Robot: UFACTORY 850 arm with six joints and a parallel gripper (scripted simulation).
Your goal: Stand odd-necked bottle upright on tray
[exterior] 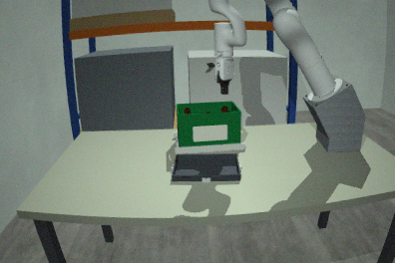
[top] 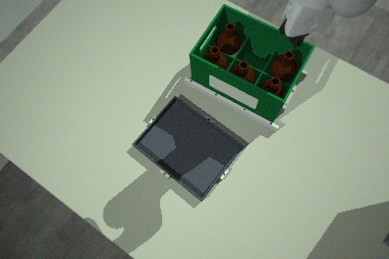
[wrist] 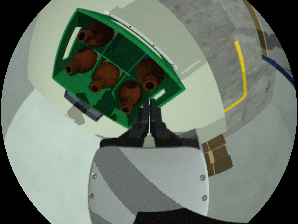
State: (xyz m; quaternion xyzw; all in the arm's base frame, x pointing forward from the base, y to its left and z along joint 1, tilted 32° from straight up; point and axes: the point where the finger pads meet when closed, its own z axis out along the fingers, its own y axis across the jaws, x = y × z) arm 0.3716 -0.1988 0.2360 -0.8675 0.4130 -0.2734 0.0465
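Now: the green crate 16 cm below my hand, 9 cm ahead of it and 3 cm to the left of it. The rest, counted from my hand: dark grey tray (29 cm to the left, 23 cm below, 17 cm ahead).
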